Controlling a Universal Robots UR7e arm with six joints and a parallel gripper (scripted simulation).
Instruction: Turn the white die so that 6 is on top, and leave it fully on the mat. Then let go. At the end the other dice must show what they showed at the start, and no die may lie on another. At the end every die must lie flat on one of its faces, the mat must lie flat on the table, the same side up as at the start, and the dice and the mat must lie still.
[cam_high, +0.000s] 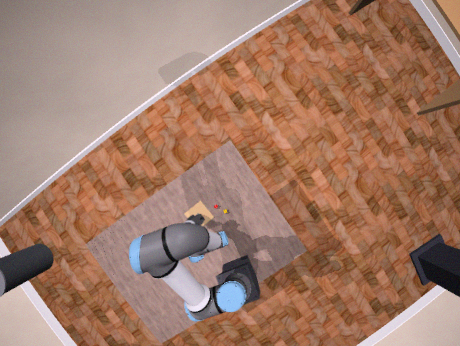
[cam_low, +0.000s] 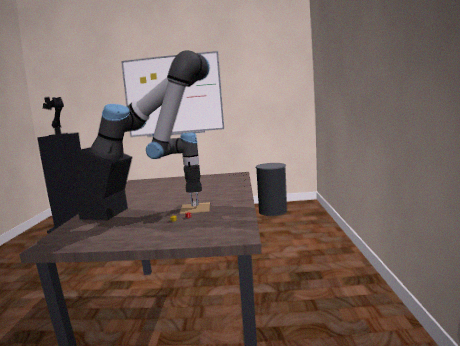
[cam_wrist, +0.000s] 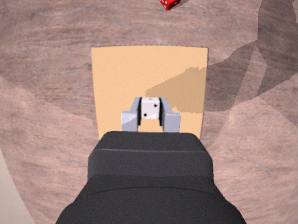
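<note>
Right now the tan mat is 3 cm below my hand. Round my hand: yellow die: 17 cm to the right, 6 cm behind, 2 cm below; white die: 1 cm below; red die: 13 cm to the right, 2 cm below.
</note>
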